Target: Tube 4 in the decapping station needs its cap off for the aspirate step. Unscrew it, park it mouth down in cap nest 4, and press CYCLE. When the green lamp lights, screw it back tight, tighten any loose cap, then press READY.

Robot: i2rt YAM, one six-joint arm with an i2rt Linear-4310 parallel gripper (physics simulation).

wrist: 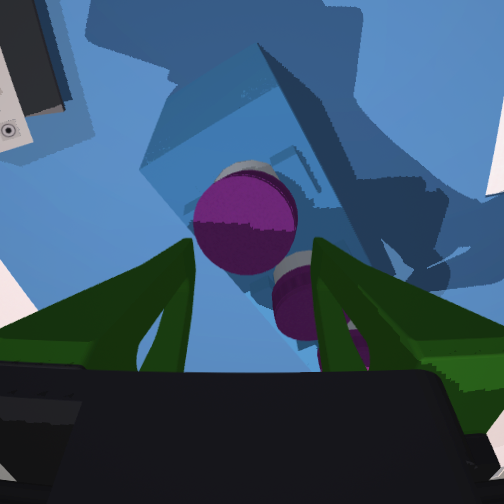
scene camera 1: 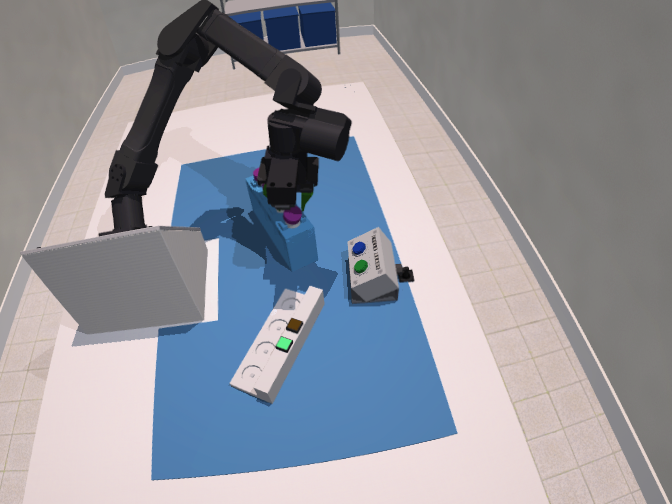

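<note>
The blue decapping station [scene camera 1: 282, 225] stands on the blue mat with a row of purple-capped tubes. The cap on the near end tube [scene camera 1: 292, 215] sits on its tube; in the wrist view [wrist: 245, 222] a grey tube rim shows under it. My gripper [scene camera 1: 284, 203] hangs just above this end of the station. Its green fingers [wrist: 251, 241] are open, one on each side of that cap, and hold nothing. Two more caps [wrist: 295, 305] are partly hidden behind the right finger. The white cap nest tray [scene camera 1: 276, 344] shows only empty nests. Its green lamp [scene camera 1: 283, 343] is lit.
An amber square [scene camera 1: 294, 324] sits beside the green lamp. A grey button box [scene camera 1: 371, 265] to the right carries a blue button [scene camera 1: 358, 247] and a green button [scene camera 1: 360, 266]. A large grey slanted box [scene camera 1: 124, 282] stands at the left. Blue bins [scene camera 1: 282, 24] stand at the back.
</note>
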